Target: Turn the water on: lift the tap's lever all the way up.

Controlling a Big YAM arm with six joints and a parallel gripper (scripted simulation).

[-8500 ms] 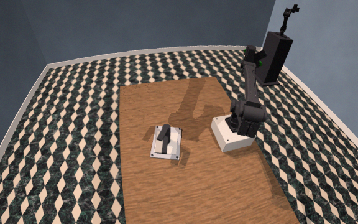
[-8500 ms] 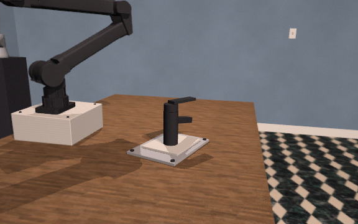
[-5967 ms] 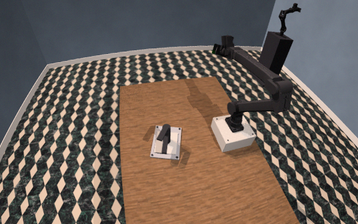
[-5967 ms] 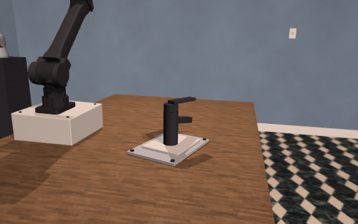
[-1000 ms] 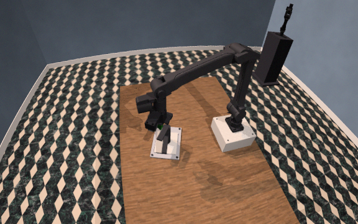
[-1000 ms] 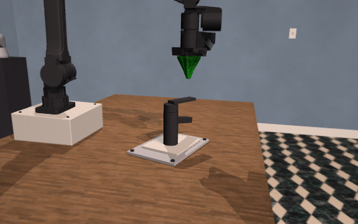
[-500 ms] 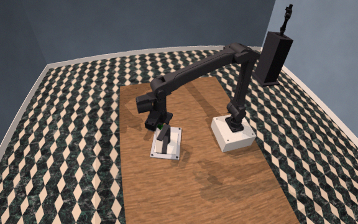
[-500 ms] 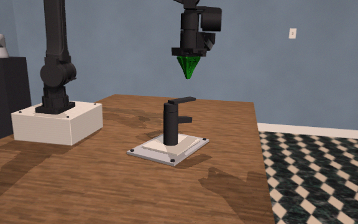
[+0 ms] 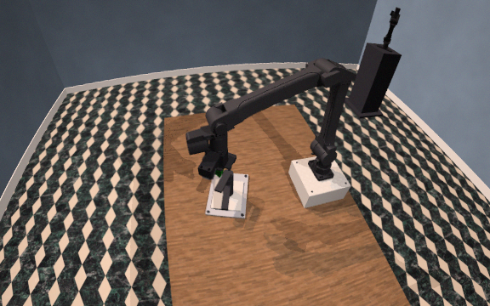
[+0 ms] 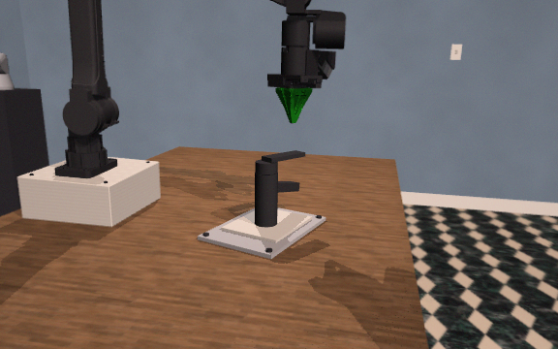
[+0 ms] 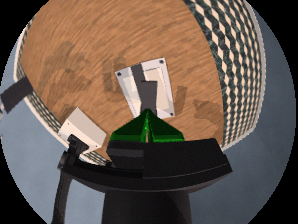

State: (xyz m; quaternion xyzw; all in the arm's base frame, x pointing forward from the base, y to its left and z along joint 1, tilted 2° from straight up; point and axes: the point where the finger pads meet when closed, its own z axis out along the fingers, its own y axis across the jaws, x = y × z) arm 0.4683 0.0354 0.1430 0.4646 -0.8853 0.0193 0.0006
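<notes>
The lever is 10 mm behind my hand, 20 mm to the right of it and 80 mm below it. Round my hand: black tap 30 mm behind, 50 mm to the right, 130 mm below.
</notes>
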